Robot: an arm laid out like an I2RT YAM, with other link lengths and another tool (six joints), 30 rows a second.
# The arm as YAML. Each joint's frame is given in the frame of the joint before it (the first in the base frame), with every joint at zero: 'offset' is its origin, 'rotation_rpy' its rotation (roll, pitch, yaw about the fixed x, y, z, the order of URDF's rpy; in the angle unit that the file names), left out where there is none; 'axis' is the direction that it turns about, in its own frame. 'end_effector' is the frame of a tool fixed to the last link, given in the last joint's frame.
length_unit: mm
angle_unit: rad
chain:
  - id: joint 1
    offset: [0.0, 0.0, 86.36]
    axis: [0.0, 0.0, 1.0]
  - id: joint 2
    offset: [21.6, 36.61, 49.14]
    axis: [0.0, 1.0, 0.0]
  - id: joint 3
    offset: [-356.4, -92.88, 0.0]
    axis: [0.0, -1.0, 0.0]
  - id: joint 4
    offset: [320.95, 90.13, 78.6]
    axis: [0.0, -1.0, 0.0]
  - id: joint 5
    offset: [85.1, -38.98, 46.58]
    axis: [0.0, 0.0, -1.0]
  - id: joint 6
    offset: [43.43, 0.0, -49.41]
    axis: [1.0, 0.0, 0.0]
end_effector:
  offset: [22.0, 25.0, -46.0]
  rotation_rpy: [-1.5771, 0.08, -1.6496]
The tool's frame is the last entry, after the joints.
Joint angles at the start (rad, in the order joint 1, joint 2, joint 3, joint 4, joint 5, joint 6):
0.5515 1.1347 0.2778 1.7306 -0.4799 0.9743
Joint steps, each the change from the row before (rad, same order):
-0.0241 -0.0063 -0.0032 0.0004 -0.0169 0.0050
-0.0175 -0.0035 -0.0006 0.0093 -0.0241 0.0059
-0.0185 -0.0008 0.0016 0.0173 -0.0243 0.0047
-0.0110 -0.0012 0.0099 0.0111 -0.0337 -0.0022
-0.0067 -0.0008 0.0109 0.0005 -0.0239 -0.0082
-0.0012 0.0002 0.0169 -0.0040 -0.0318 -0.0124
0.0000 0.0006 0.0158 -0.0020 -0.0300 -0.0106
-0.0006 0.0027 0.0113 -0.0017 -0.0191 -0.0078
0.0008 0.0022 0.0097 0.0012 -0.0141 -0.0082
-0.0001 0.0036 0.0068 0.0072 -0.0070 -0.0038
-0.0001 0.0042 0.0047 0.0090 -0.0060 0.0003
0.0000 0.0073 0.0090 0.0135 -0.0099 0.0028
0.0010 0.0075 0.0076 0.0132 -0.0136 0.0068
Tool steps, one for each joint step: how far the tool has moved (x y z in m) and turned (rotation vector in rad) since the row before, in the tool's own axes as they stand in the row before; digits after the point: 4 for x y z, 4 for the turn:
0.0017 -0.0034 -0.0032 -0.0030 0.0042 -0.0133
0.0000 -0.0025 -0.0025 -0.0084 -0.0099 -0.0126
0.0000 -0.0031 -0.0020 -0.0052 -0.0146 -0.0182
-0.0010 -0.0027 0.0003 -0.0152 -0.0254 -0.0227
0.0001 -0.0020 0.0013 -0.0124 -0.0159 -0.0205
-0.0003 -0.0017 0.0029 -0.0205 -0.0239 -0.0222
-0.0004 -0.0016 0.0027 -0.0191 -0.0242 -0.0201
0.0005 -0.0010 0.0019 -0.0125 -0.0140 -0.0135
0.0002 -0.0010 0.0019 -0.0077 -0.0136 -0.0139
0.0002 -0.0010 0.0014 -0.0009 -0.0104 -0.0107
0.0001 -0.0006 0.0008 -0.0008 -0.0092 -0.0060
0.0003 -0.0012 0.0017 -0.0018 -0.0150 -0.0073
-0.0001 -0.0005 0.0012 -0.0065 -0.0163 -0.0019

